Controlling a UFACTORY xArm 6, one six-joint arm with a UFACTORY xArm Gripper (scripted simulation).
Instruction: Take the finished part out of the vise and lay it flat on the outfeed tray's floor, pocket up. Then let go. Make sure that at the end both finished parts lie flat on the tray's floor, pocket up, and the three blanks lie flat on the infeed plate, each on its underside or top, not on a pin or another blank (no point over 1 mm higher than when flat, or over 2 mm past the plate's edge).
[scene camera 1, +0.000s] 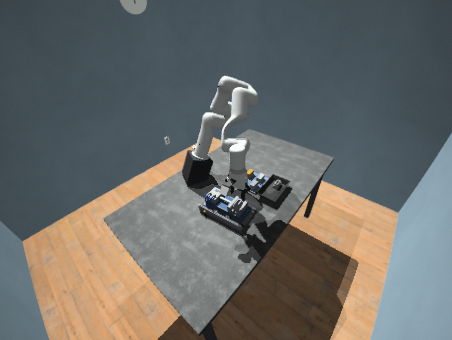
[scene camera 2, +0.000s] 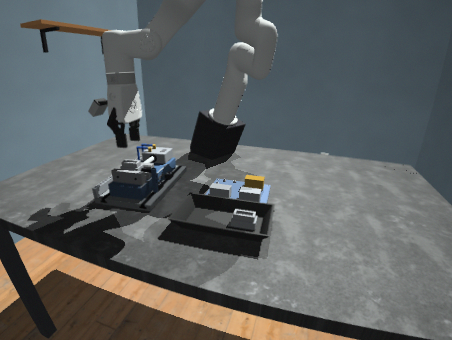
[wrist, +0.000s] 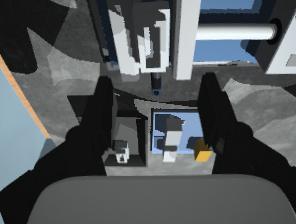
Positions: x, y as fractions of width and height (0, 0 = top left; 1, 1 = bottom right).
I see my gripper (scene camera 2: 0.29, 0.42).
My gripper also shows in the wrist view (wrist: 0.53, 0.40).
